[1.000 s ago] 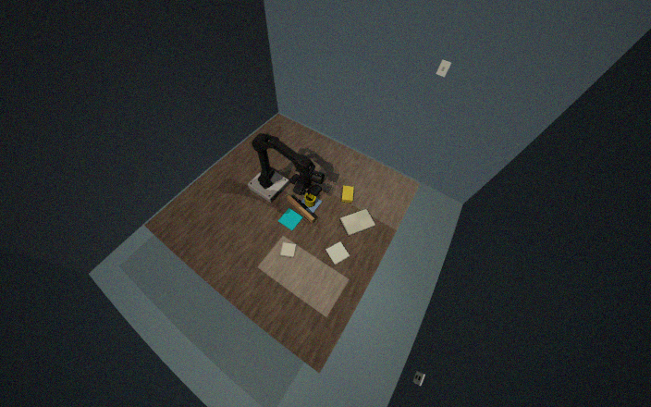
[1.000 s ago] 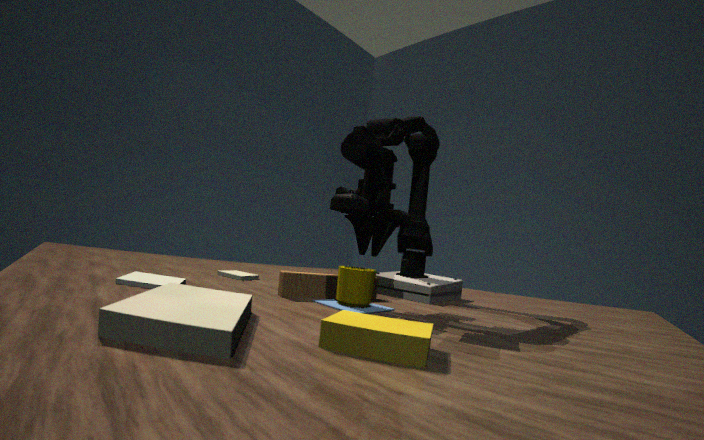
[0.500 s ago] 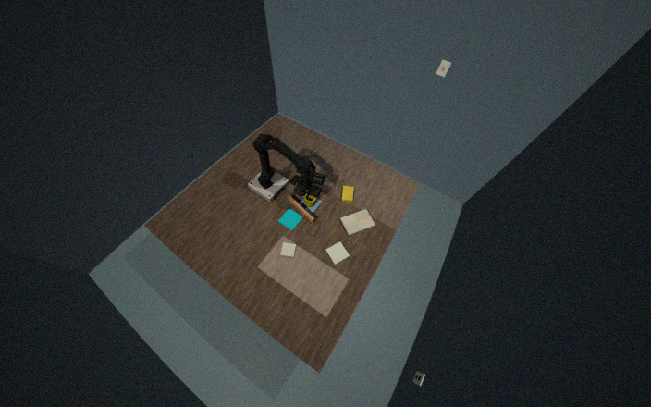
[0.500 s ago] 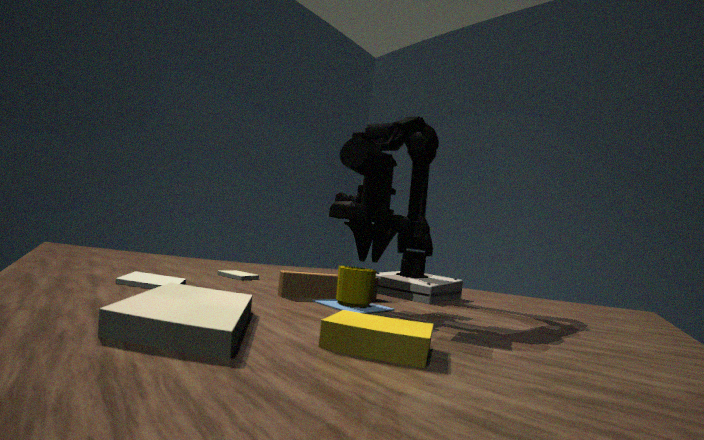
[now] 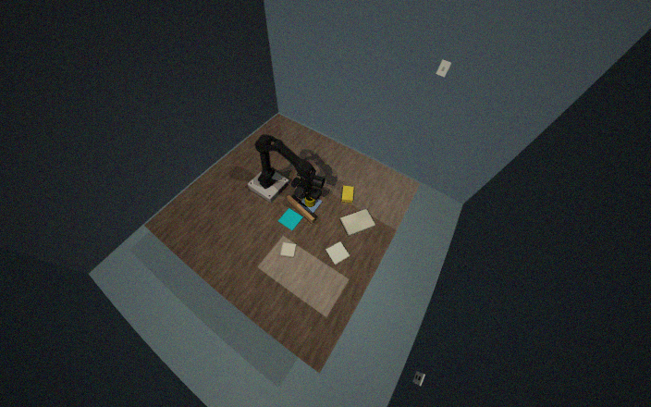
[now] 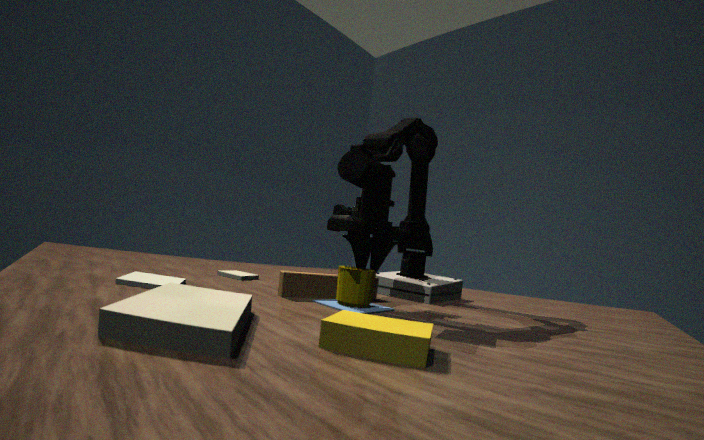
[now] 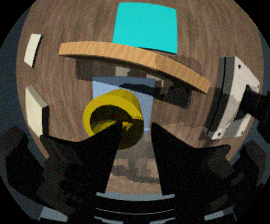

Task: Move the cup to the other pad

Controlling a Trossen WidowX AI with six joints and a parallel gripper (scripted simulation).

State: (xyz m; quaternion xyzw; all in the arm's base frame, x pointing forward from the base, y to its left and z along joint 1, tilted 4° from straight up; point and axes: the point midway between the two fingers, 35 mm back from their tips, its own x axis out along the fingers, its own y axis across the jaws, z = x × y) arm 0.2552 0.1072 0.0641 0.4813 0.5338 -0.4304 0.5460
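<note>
Right now my gripper tip is 3 cm above the yellow cup and 2 cm short of it. Round my gripper tip: wooden bar (8 cm to the right, 5 cm below, 2 cm ahead); then large white block (33 cm ahead, 11 cm to the left, 5 cm below); then cyan pad (16 cm to the right, 7 cm below, 2 cm ahead).
</note>
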